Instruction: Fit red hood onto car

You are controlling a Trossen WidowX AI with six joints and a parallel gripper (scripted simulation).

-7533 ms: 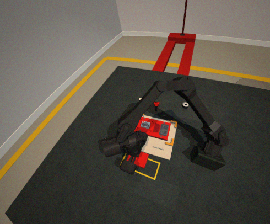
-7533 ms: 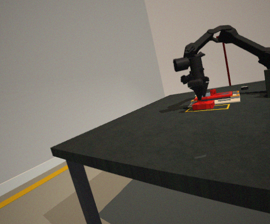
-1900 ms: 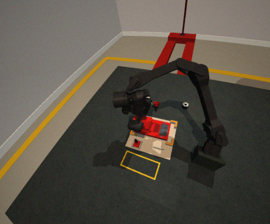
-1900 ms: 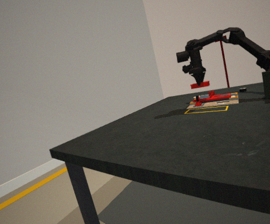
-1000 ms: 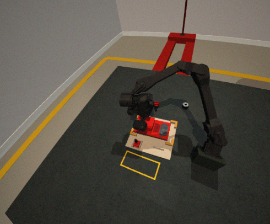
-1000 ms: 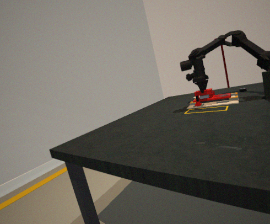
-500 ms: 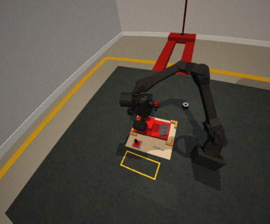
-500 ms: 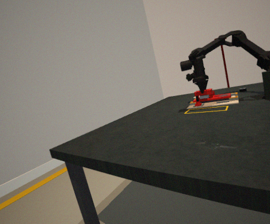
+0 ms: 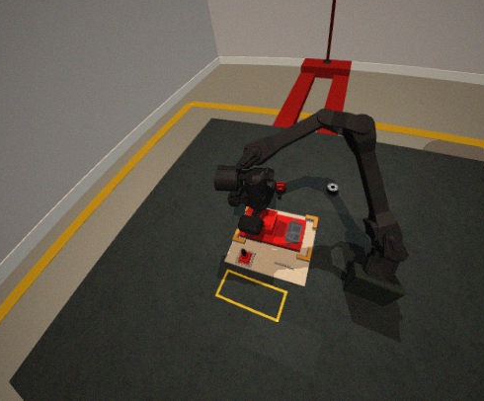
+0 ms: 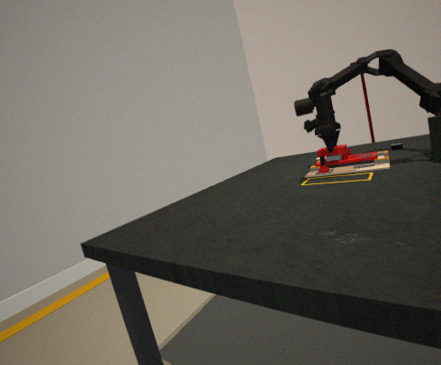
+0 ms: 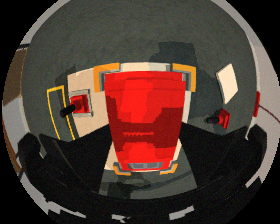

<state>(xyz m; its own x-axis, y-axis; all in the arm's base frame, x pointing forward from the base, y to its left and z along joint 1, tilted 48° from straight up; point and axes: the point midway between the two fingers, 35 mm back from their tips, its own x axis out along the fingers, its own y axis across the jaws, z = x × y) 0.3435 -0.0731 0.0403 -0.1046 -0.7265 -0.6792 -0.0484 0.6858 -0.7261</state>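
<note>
The grey engine block lies 30 mm below my gripper tip. From my gripper tip the other things lie so: red hood: right at my gripper tip; then dark ring: 230 mm to the right, 200 mm behind, 50 mm below; then beige jig plate: 50 mm below, 40 mm behind, 20 mm to the left.
</note>
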